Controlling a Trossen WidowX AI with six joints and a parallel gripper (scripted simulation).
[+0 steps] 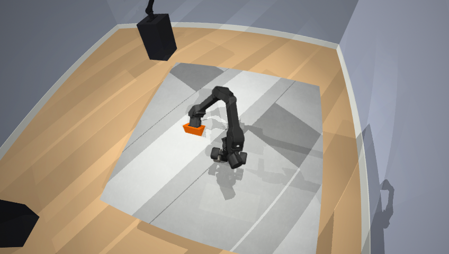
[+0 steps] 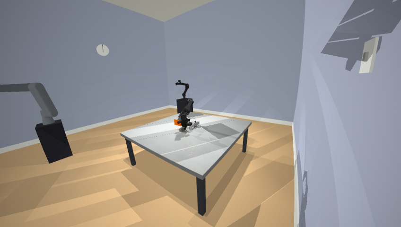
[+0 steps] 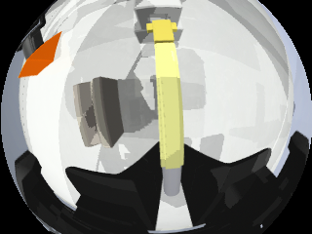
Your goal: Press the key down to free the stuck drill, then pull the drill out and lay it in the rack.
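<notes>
Now: gripper tip 4 cm to the right of the yellow drill and 3 cm below it. The rest, counted from my gripper tip: rack 8 cm behind, 3 cm to the left, 2 cm below; then dark blue key 2 cm behind, 22 cm to the left, 1 cm above.
</notes>
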